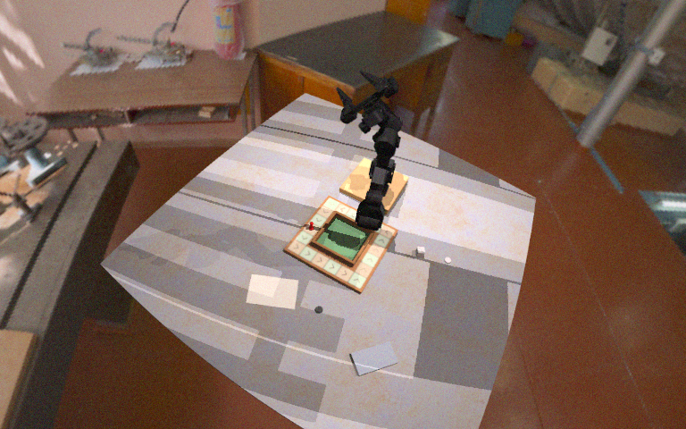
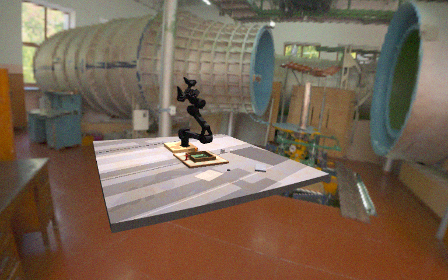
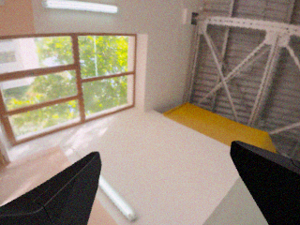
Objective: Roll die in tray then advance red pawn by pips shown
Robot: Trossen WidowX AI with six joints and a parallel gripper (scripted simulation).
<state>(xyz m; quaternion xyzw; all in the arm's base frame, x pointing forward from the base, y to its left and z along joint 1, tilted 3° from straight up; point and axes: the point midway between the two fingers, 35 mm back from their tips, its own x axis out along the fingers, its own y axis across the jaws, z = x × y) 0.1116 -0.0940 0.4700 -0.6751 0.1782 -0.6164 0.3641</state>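
Right now my gripper tip is 70 mm short of the white die, 360 mm to the right of it and 500 mm above it. The rest, counted from my gripper tip: orange pawn 20 mm ahead, 130 mm to the left, 490 mm below; then green tray 130 mm ahead, 100 mm to the left, 510 mm below; then red pawn 140 mm ahead, 20 mm to the right, 490 mm below.
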